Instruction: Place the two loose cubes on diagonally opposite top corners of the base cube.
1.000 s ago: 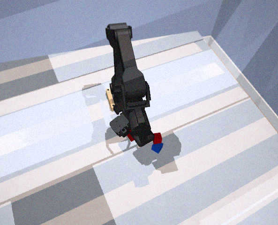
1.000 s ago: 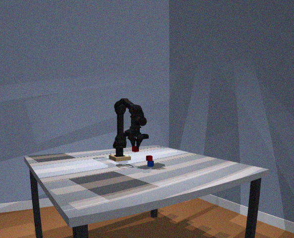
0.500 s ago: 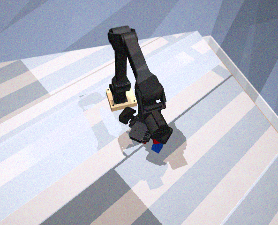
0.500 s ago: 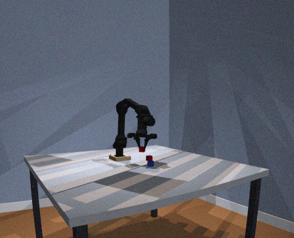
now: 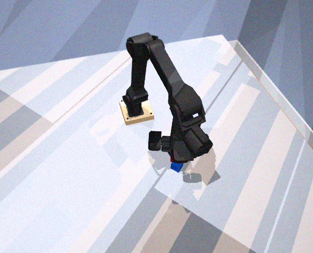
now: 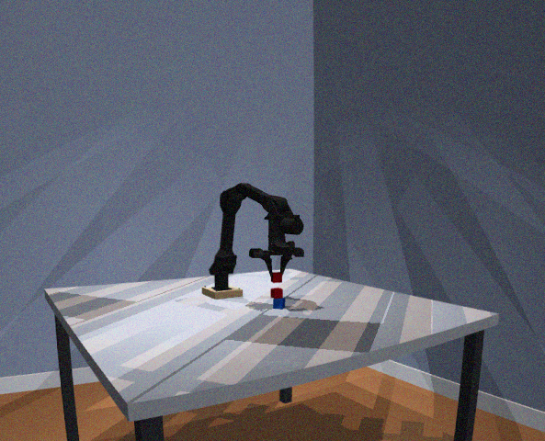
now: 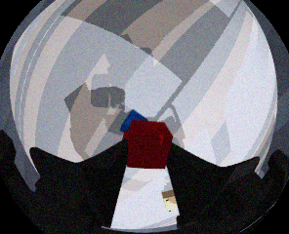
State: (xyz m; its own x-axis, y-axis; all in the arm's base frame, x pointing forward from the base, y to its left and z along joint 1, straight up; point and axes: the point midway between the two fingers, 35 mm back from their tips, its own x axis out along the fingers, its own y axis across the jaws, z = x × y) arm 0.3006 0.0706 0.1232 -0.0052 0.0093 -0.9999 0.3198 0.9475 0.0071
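Now: the red cube 7 cm below my gripper tip, 3 cm behind it and 2 cm to the left of it. From my gripper tip the other things lie so: blue cube (10 cm below, 2 cm to the left, 1 cm behind).
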